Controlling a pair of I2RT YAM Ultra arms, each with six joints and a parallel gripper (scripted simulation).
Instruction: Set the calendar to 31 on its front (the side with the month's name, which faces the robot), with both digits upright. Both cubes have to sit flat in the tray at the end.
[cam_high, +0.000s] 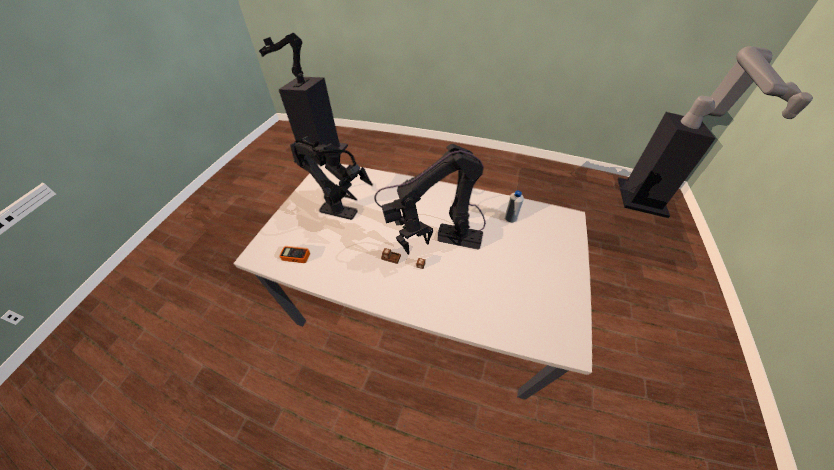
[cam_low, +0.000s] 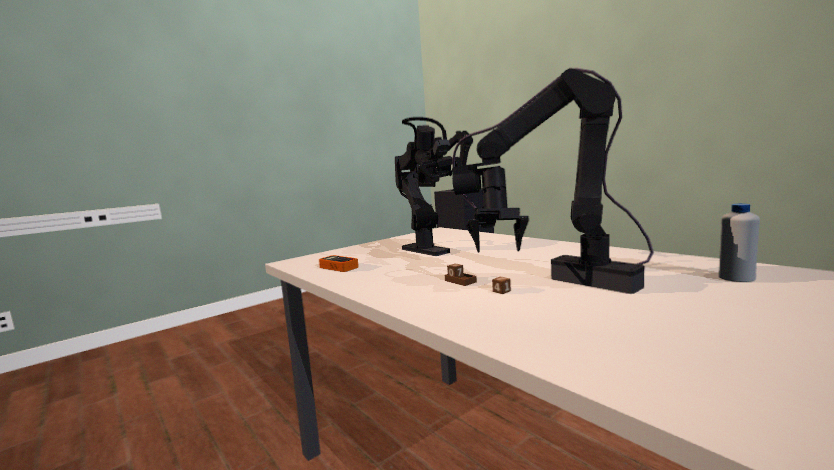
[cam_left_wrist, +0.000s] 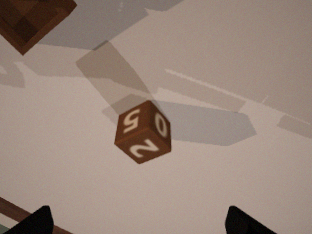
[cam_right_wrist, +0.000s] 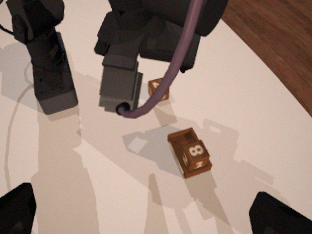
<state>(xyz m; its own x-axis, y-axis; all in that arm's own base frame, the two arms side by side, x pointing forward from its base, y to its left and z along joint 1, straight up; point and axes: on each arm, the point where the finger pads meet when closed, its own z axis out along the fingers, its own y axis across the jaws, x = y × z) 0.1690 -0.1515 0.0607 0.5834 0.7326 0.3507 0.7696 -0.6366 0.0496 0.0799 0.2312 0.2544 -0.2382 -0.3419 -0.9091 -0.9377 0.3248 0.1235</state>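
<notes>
Now: left hand 120 mm to the left of the brown tray, 90 mm above it and 10 mm short of it.
</notes>
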